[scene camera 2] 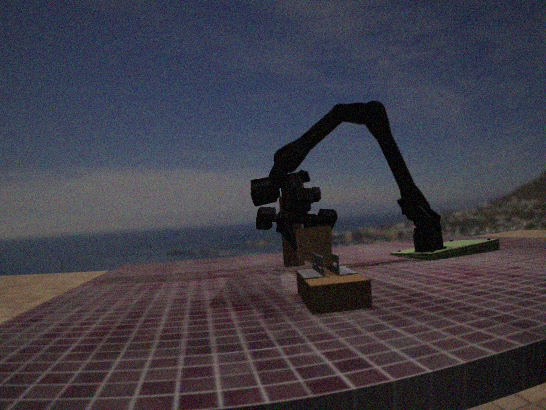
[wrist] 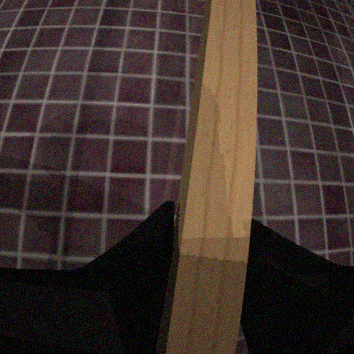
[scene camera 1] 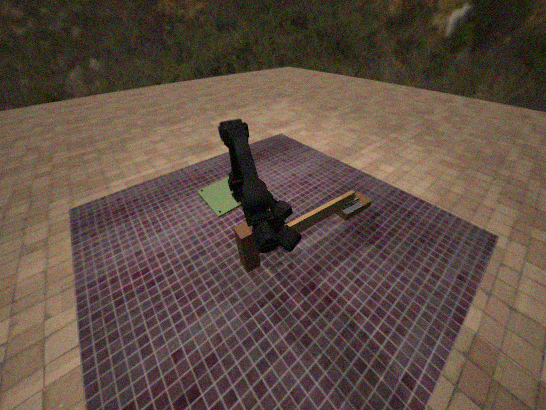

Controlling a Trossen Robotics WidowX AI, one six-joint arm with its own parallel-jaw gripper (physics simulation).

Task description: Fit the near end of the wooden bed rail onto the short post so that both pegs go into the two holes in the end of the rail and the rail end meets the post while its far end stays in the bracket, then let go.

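Places are measured from the arm's base along level axes (x back, y right, z up), in centimetres.
Where they show: gripper, fingertip midpoint: [wrist: 194, 209] [scene camera 1: 286, 234]; arm's base, link origin: [scene camera 2: 430, 250] [scene camera 1: 240, 195].
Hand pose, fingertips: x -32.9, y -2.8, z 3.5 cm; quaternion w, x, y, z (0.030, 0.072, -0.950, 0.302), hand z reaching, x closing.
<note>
Things, the pixels of their centre, and the offset from my fingertips. Level surfaces: height alone.
- wooden bed rail, body centre: [wrist: 220, 13] [scene camera 2: 306, 243] [scene camera 1: 311, 218] dx +0.0, dy -11.4, dz +1.9 cm
- bracket, body centre: [scene camera 2: 325, 271] [scene camera 1: 348, 204] dx -0.1, dy -32.2, dz -1.4 cm
- low wooden block, body centre: [scene camera 2: 329, 287] [scene camera 1: 352, 205] dx -0.1, dy -35.3, dz -3.3 cm
- purple gridded mat, surface height: dz -5.1 cm
The wooden bed rail [scene camera 1: 320, 212] [scene camera 2: 320, 240] [wrist: 227, 125] runs from my gripper to the bracket [scene camera 1: 353, 207] [scene camera 2: 335, 263], where its far end appears to sit between the upright plates. My gripper [scene camera 1: 272, 236] [scene camera 2: 295, 234] [wrist: 194, 209] is shut on the rail close to its near end, with a black finger on each side. The short post [scene camera 1: 248, 252] [scene camera 2: 292, 252] stands upright right beside the gripper, which overlaps its right side in the first scene view. The rail's near end, the pegs and the holes are hidden, so contact with the post cannot be told.
The bracket is on a low wooden block [scene camera 1: 368, 201] [scene camera 2: 342, 296]. The arm's base stands on a green plate [scene camera 1: 217, 198] [scene camera 2: 470, 247] behind the post. Everything rests on a purple gridded mat [scene camera 1: 200, 320] [scene camera 2: 200, 340] [wrist: 95, 120].
</note>
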